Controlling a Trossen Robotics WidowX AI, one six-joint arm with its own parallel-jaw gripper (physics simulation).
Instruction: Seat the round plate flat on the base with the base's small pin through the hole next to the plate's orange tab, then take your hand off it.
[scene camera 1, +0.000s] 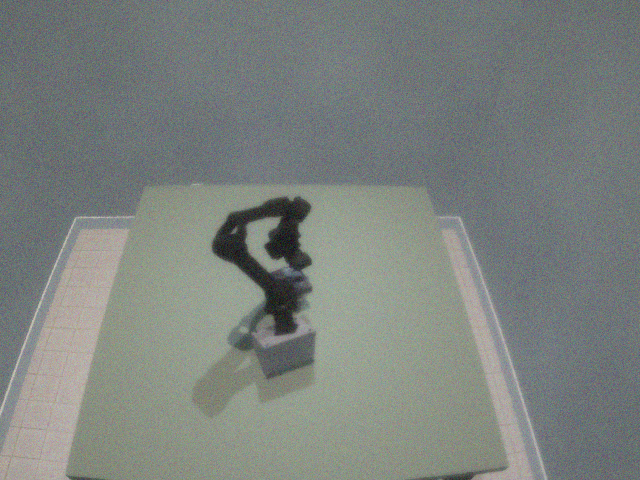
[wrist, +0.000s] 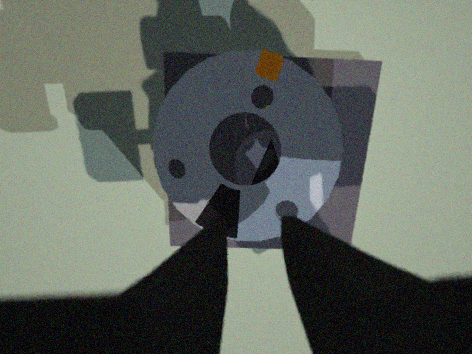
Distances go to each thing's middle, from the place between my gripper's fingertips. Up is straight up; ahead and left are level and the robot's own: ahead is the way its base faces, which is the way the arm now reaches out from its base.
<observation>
Now: the dark base (wrist: 352, 85) 110 mm below my hand, 10 mm to the left of it and 10 mm ahead of it.
</observation>
